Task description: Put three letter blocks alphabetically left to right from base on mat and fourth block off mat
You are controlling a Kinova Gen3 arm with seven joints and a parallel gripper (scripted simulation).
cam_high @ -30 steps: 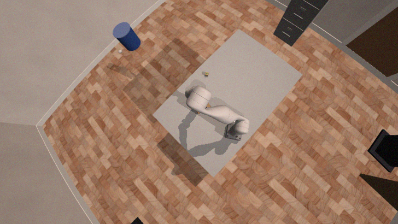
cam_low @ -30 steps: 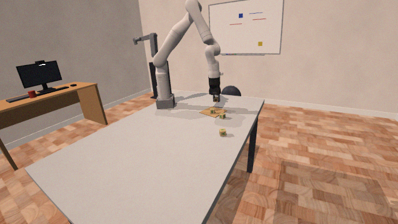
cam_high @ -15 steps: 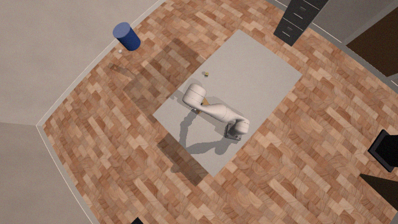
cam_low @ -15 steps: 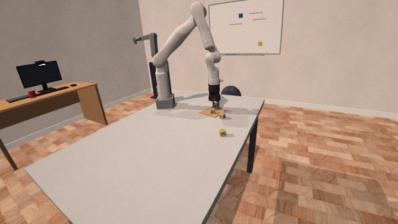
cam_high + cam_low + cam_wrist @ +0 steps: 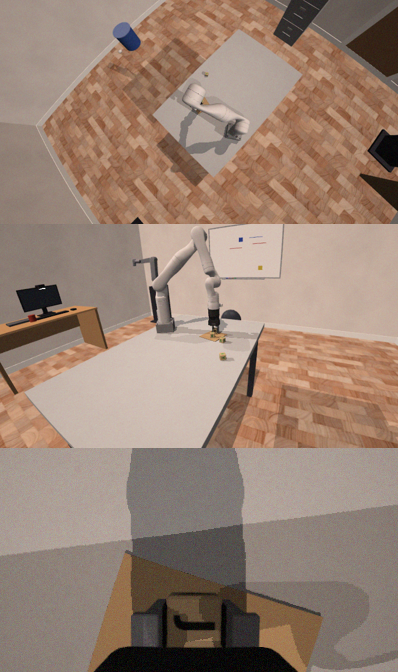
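Right now the tan mat is 5 cm to the right of my hand and 2 cm below it. Also, from my hand: X block (11 cm to the right, 10 cm ahead, 1 cm below).
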